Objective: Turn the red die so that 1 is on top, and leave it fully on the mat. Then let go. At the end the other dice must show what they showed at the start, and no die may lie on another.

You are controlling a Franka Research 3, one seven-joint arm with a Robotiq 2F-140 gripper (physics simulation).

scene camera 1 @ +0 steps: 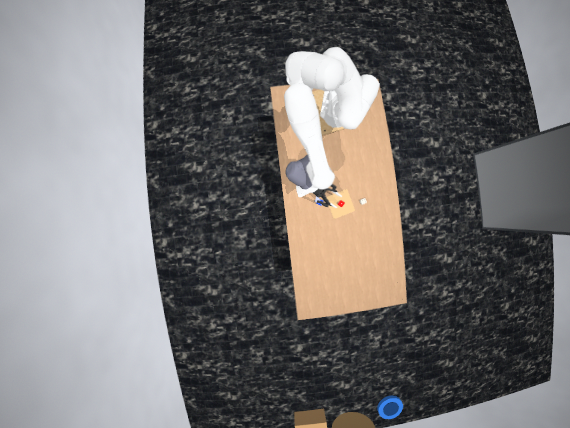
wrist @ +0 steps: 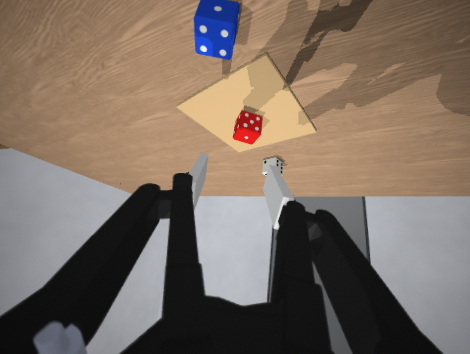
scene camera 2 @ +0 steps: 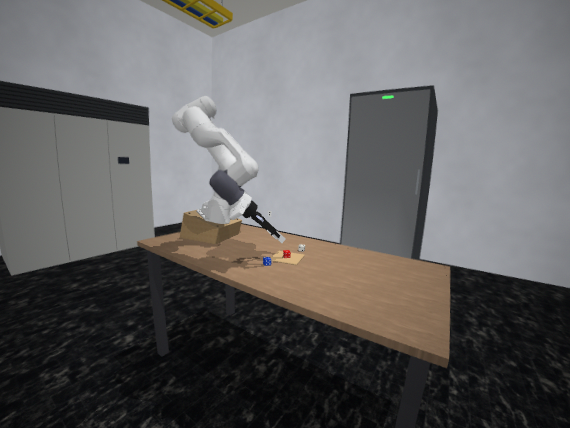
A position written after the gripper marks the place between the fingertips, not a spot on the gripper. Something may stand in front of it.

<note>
In view: the gripper (wrist: 236, 172), a tan mat (wrist: 257, 87) and a red die (wrist: 248, 126).
</note>
